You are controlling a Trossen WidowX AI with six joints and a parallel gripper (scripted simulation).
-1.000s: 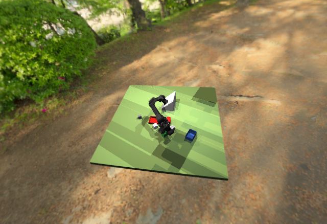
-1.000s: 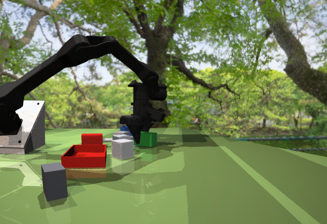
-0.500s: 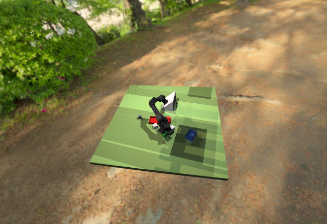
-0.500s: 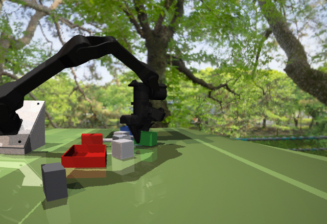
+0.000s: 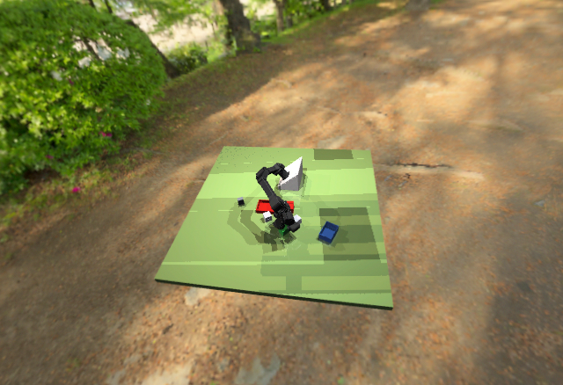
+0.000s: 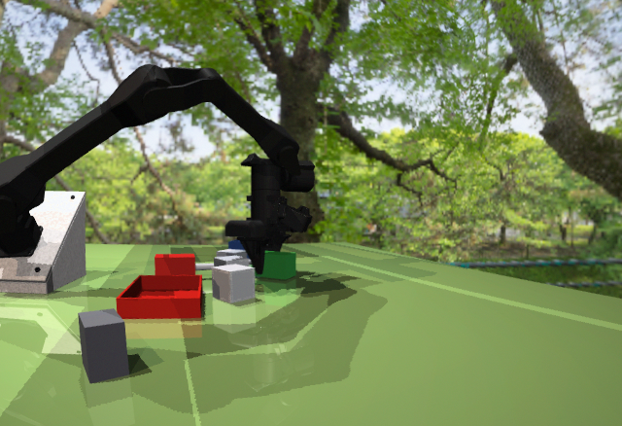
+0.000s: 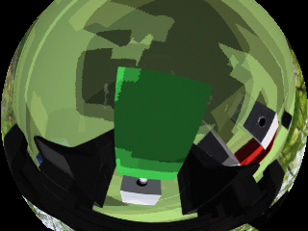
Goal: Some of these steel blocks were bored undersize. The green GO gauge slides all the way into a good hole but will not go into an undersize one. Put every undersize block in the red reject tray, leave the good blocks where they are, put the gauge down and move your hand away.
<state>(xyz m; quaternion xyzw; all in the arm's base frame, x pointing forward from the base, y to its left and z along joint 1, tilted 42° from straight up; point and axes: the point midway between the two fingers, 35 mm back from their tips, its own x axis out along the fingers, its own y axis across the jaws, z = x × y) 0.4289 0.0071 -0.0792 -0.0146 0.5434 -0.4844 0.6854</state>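
My gripper tip is now 140 mm past the red block and 10 mm below it. Round my gripper tip: green GO gauge (10 mm behind, 10 mm to the left, 20 mm above); then blue tray (10 mm ahead, 260 mm to the left); then red reject tray (170 mm behind, 160 mm to the right).
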